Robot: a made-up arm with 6 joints.
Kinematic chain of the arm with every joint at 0, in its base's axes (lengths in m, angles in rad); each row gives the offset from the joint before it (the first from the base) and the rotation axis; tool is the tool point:
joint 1: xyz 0 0 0.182 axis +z
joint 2: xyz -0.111 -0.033 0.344 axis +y
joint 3: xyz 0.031 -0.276 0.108 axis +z
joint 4: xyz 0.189 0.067 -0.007 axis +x
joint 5: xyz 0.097 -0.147 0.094 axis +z
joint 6: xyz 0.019 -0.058 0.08 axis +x
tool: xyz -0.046 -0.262 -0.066
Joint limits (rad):
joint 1: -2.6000..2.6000
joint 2: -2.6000..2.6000
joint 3: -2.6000..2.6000
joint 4: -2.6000..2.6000
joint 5: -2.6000..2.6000
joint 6: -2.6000..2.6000
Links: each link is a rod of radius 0.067 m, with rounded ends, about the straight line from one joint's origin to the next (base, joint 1, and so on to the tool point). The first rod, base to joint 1, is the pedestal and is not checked.
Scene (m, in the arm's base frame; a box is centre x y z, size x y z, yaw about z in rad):
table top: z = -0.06
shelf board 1: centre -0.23 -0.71 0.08 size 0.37 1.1 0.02 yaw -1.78
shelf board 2: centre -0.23 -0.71 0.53 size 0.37 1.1 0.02 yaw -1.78
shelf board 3: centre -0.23 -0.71 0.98 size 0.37 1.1 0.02 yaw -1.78
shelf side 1: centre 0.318 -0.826 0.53 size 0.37 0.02 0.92 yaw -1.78
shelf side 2: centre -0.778 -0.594 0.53 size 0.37 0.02 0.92 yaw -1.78
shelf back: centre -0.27 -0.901 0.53 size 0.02 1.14 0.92 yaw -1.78
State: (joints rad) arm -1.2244 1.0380 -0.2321 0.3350 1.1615 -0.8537
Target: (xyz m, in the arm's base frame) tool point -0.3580 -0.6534 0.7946
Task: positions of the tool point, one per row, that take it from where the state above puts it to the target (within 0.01 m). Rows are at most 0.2 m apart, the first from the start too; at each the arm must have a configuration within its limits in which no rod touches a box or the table.
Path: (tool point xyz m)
1: -0.5877 -0.4528 0.2047
2: -0.5426 -0.3206 0.2067
3: -0.4655 -0.2305 0.2758
4: -0.5581 -0.2741 0.3473
5: -0.6086 -0.3100 0.4586
6: -0.5984 -0.3347 0.5890
7: -0.5251 -0.3401 0.7072
8: -0.4064 -0.3186 0.7823
9: -0.2765 -0.2697 0.7946
10: -0.3160 -0.3691 0.8275
11: -0.3484 -0.4681 0.8394
12: -0.3652 -0.5644 0.8282
13: -0.3580 -0.6534 0.7946

